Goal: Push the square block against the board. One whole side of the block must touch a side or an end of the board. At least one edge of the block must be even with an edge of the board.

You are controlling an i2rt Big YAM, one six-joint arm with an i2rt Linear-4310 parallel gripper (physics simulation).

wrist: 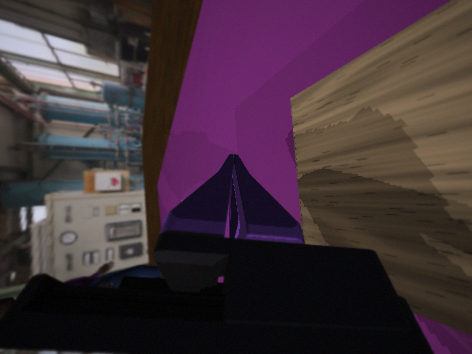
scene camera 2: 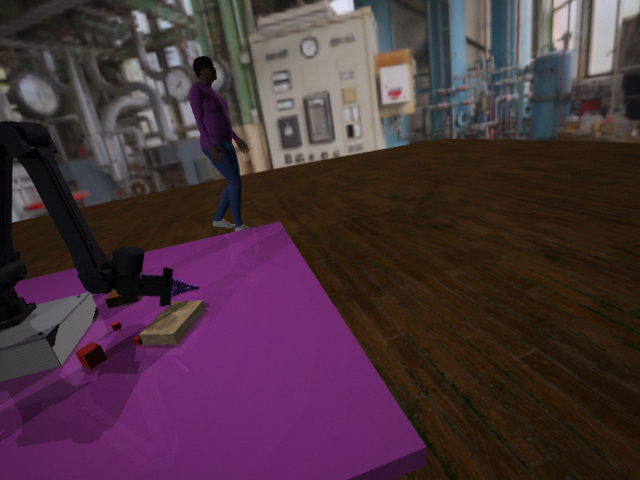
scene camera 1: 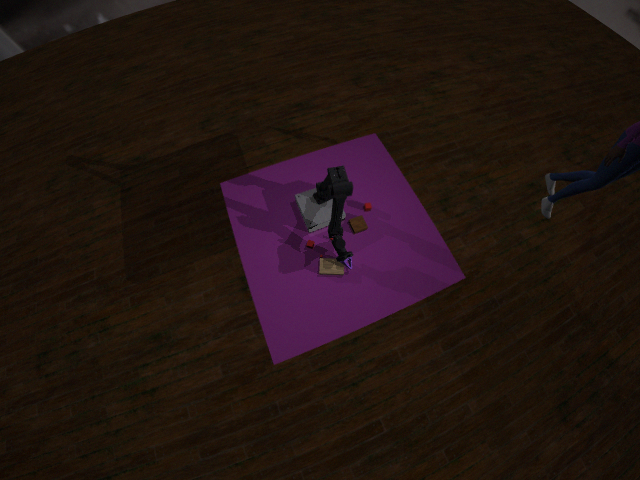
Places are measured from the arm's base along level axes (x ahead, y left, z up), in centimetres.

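Pixels of known places: gripper, fingertip midpoint: (wrist: 232,161) (scene camera 2: 199,287) (scene camera 1: 351,268); arm's base, origin of the base link: (scene camera 2: 12,319) (scene camera 1: 323,196).
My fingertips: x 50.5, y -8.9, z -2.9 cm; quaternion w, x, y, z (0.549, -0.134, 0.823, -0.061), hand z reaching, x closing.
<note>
Ahead of a thing's pixels: the offset from my fingertips to its top centre. "spot": to the spot under its first point. Level surfaces: height alone.
The square block, dark brown wood, @(dx -23.9, dy +20.5, dz -1.7 cm) (scene camera 1: 357,224) (scene camera 2: 122,300) lies flat beside the robot's base, apart from the board. The board, a lighter wooden rectangle, @(spot: dx -6.8, dy -9.8, dz -1.7 cm) (scene camera 1: 331,267) (scene camera 2: 173,321) (wrist: 365,150) lies flat farther out from the base. My gripper (scene camera 1: 349,266) (scene camera 2: 197,287) (wrist: 232,161) is shut and empty, its purple fingers pointed together. It is beside the board's right end in scene camera 1 and left of the board in the wrist view. Its exact height over the table is hard to tell. The block does not show in the wrist view.
The grey base plate (scene camera 1: 310,211) (scene camera 2: 77,322) is behind the block. A red cube @(dx -26.6, dy -13.8, dz -0.8 cm) (scene camera 1: 310,244) (scene camera 2: 91,355) lies near the base, and another red cube @(dx -31.6, dy +33.3, dz -0.8 cm) (scene camera 1: 367,206) lies beyond the block. A tiny red cube @(dx -16.7, dy -11.4, dz -3.2 cm) (scene camera 1: 321,255) (scene camera 2: 137,340) is beside the board. Everything rests on a purple table @(dz -4.8 cm) (scene camera 1: 310,320) (scene camera 2: 268,392).
</note>
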